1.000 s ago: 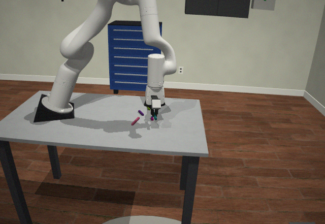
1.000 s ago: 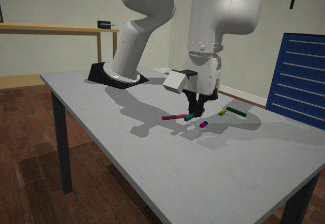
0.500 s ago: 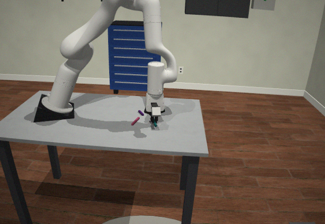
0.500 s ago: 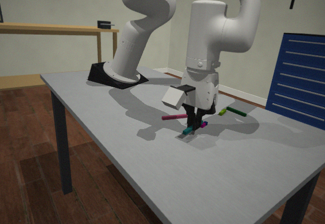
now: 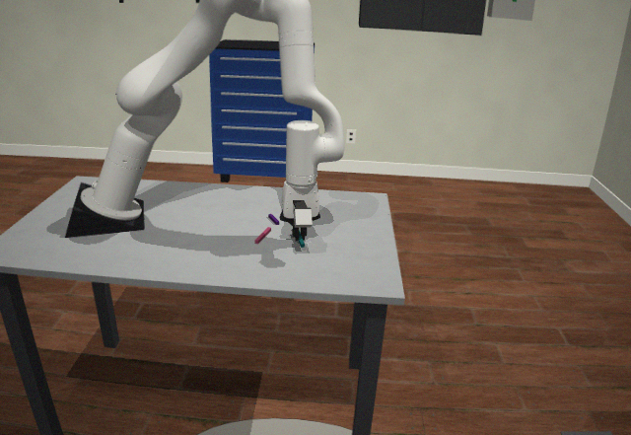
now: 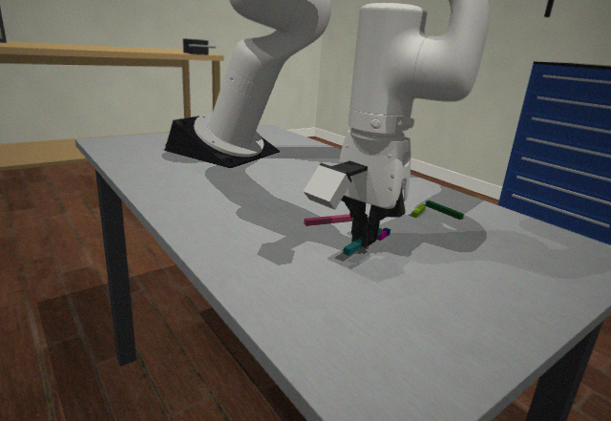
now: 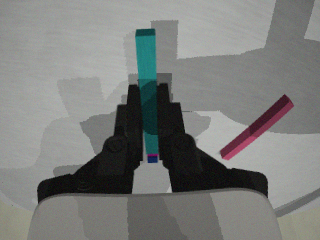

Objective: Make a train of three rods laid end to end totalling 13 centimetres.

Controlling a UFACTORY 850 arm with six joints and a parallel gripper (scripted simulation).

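My gripper is now 2 cm above the turquoise rod. The rest, counted from my hand: pink rod: 11 cm behind, 3 cm below; then magenta rod: 5 cm to the left, 3 cm below, 3 cm behind; then blue rod: 7 cm to the left, 4 cm behind, 3 cm below.
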